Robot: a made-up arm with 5 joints. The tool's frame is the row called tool.
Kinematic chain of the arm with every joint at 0, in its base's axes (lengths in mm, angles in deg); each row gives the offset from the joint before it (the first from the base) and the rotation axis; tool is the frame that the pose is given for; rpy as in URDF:
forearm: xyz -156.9 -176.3 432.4 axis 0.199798 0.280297 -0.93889
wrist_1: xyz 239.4 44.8 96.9 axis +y
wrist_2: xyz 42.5 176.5 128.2 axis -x
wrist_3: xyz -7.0 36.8 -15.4 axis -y
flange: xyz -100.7 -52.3 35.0 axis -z
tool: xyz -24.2 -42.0 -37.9 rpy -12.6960 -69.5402 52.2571
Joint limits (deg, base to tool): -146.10..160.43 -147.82..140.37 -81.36..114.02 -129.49..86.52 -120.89..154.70
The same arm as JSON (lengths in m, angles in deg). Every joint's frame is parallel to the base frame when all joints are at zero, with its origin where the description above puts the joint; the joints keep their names.
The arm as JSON. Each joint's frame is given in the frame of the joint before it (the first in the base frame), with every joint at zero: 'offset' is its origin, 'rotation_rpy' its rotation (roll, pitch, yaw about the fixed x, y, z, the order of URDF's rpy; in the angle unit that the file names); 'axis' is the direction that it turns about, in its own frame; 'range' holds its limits. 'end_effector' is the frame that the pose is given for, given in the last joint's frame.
{"length_unit": "m", "angle_unit": "deg", "chain": [{"id": "forearm", "offset": [-0.1569, -0.1763, 0.4324], "rotation_rpy": [0.0, 0.0, 0.0], "axis": [0.199798, 0.280297, -0.93889], "range": [-146.1, 160.43]}, {"id": "wrist_1", "offset": [0.2394, 0.0448, 0.0969], "rotation_rpy": [0.0, 0.0, 0.0], "axis": "+y", "range": [-147.82, 140.37]}, {"id": "wrist_2", "offset": [0.0425, 0.1765, 0.1282], "rotation_rpy": [0.0, 0.0, 0.0], "axis": "-x", "range": [-81.36, 114.02]}, {"id": "wrist_3", "offset": [-0.007, 0.0368, -0.0154], "rotation_rpy": [0.0, 0.0, 0.0], "axis": "-y", "range": [-129.49, 86.52]}, {"id": "flange", "offset": [-0.1007, -0.0523, 0.035], "rotation_rpy": [0.0, 0.0, 0.0], "axis": "-z", "range": [-120.89, 154.7]}], "end_effector": {"offset": [-0.0242, -0.042, -0.0379], "rotation_rpy": [-12.7, -69.54, 52.26]}}
